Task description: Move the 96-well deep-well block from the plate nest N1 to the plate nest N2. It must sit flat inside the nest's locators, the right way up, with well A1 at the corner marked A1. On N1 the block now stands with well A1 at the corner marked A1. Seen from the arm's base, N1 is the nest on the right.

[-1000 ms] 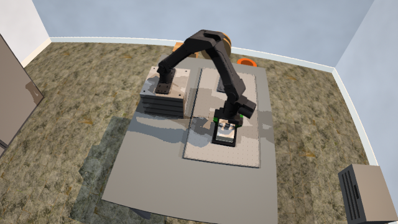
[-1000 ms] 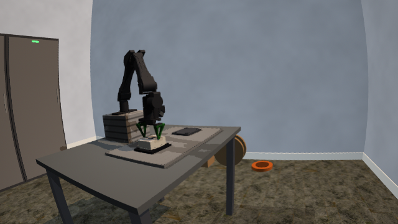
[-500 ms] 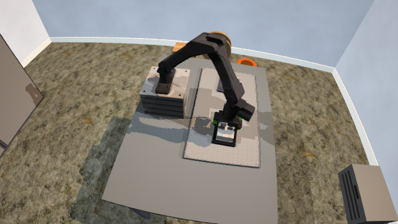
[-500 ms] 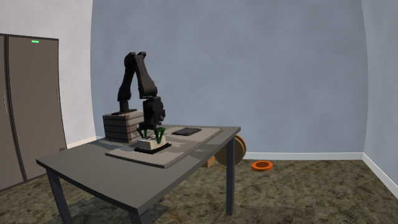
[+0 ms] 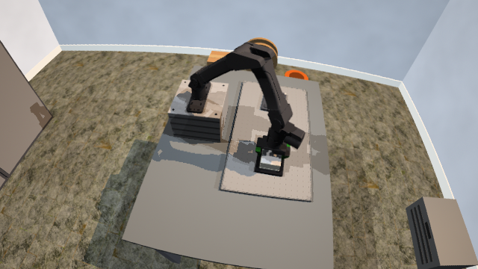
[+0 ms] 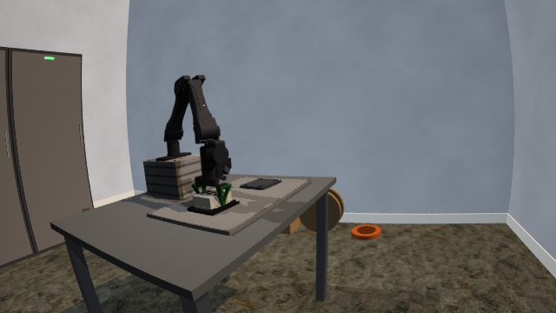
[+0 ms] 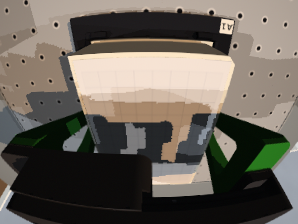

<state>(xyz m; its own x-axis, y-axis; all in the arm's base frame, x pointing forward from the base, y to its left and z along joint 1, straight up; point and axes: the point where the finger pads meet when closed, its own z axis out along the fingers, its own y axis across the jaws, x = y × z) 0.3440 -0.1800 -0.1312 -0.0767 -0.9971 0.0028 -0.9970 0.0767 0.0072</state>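
Right now the deep-well block is 10 mm above my hand. The rest, counted from my hand: nest N2 (10 mm ahead, 370 mm to the left, 20 mm below); nest N1 (20 mm below).
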